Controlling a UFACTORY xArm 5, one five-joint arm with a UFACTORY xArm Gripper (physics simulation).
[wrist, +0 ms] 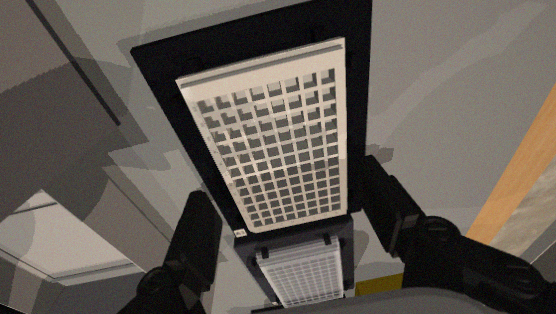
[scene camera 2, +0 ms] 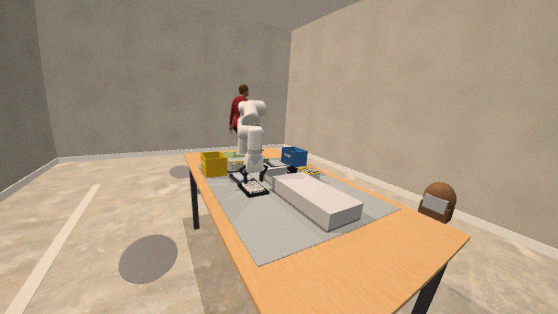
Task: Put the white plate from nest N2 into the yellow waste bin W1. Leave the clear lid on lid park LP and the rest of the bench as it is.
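Places are measured from the arm's base along level axes (x ahead, y left, z up), in metres.
Where they show: gripper, fingertip midpoint: [wrist: 283,191] [scene camera 2: 253,182]; arm's base, origin of the base link: [scene camera 2: 243,154].
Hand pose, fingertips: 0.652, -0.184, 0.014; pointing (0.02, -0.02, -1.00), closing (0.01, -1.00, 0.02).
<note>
Each offset is from my fingertips to the top centre of the thing, as dx, dy, dz.
The white plate {+0.003, -0.003, -0.017} [scene camera 2: 254,187] [wrist: 280,145], with a grid of square wells, lies in the black nest {+0.004, -0.003, -0.021} [scene camera 2: 257,194] [wrist: 160,65]; a small label, which seems to read N2, shows at its corner in the wrist view. My gripper [scene camera 2: 253,180] [wrist: 283,191] is open and empty, pointing down. Its fingers stand on either side of the plate's far end as seen in the scene view; their exact height over it is unclear. The clear lid {-0.173, +0.000, -0.017} [wrist: 305,270] rests on the dark lid park behind the nest. The yellow waste bin {-0.353, -0.138, +0.076} [scene camera 2: 214,165] [wrist: 378,285] stands at the table's left edge.
A long white box [scene camera 2: 320,200] lies on the grey mat right of the nest. A blue bin {-0.357, +0.508, +0.076} [scene camera 2: 294,157] and a yellow-edged rack {+0.003, +0.376, +0.033} [scene camera 2: 310,171] stand at the back right. A person in red [scene camera 2: 235,112] stands behind the table. A brown-haired figure [scene camera 2: 439,200] shows at the right.
</note>
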